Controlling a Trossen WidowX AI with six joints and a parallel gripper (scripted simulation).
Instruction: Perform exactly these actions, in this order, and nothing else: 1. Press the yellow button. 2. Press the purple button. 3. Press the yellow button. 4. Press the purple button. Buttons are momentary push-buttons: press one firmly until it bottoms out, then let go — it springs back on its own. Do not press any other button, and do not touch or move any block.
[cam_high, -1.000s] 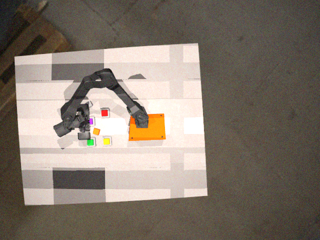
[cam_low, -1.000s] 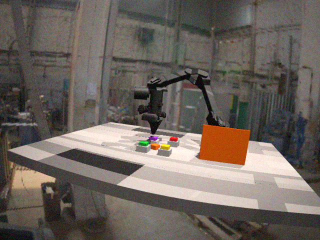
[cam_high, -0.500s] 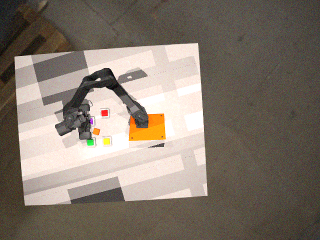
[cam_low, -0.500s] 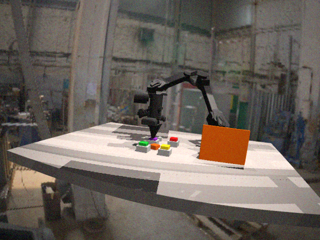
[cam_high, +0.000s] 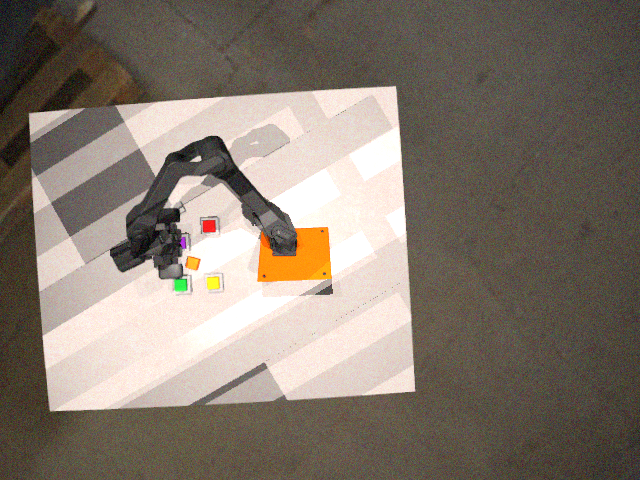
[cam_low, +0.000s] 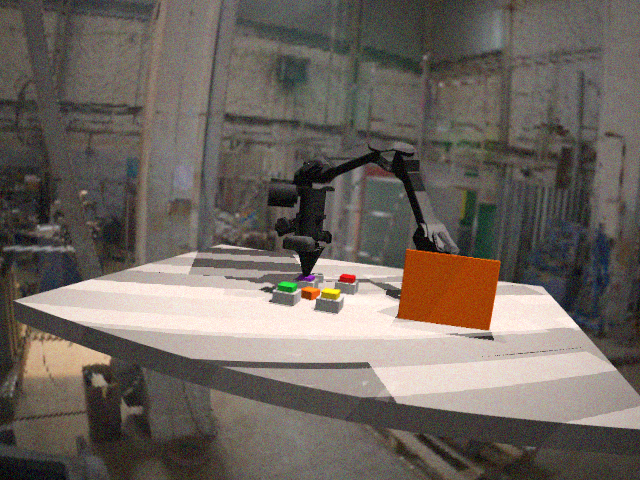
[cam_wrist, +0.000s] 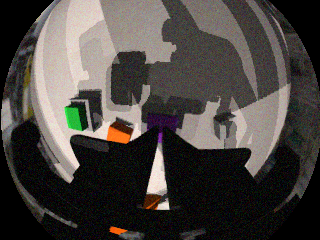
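Right now my gripper tip is 10 mm above the purple button. From my gripper tip the other things lie so: green button 120 mm to the left; red button 90 mm behind, 50 mm to the right; small orange block 30 mm behind, 60 mm to the left, 20 mm below.
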